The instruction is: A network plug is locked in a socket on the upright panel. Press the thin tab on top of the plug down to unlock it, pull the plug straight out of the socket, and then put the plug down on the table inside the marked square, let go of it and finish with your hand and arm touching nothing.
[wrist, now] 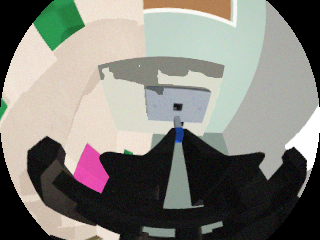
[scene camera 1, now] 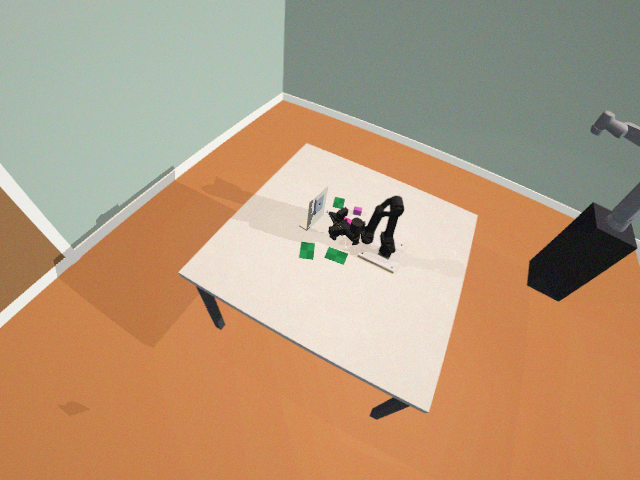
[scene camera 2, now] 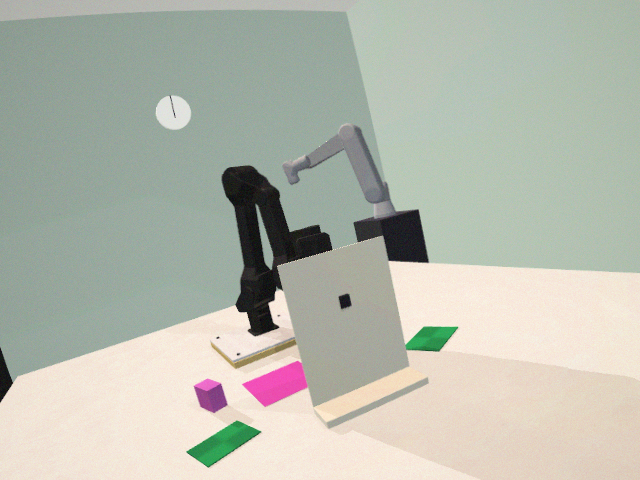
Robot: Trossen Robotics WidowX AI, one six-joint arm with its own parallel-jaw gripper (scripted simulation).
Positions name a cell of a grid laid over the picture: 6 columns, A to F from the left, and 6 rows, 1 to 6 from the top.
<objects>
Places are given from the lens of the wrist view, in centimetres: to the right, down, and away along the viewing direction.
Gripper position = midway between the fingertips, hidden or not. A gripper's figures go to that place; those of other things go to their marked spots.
my gripper (wrist: D4): 2, 1, 10
magenta square (wrist: B5): -13, 10, 12
upright grey panel (wrist: C3): -3, -5, 16
</objects>
